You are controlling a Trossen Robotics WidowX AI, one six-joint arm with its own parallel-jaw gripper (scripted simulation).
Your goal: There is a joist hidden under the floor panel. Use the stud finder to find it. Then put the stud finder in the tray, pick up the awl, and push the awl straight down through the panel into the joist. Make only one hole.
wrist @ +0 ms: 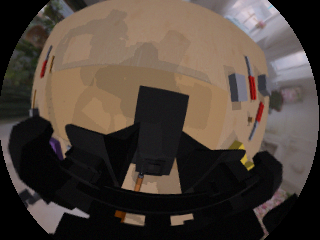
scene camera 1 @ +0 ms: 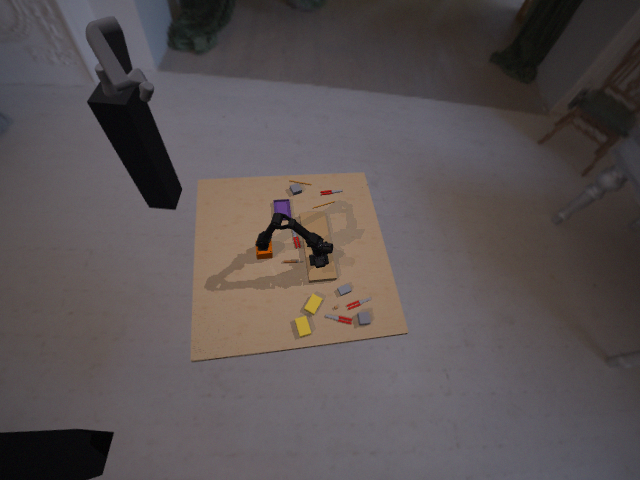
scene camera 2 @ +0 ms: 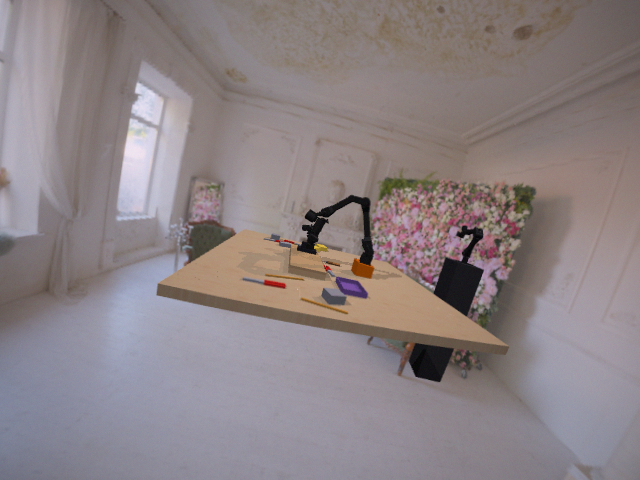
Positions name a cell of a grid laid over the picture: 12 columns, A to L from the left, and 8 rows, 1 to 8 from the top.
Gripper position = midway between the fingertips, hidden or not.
Observation:
In view: the gripper (wrist: F5) and a stud finder (wrist: G4).

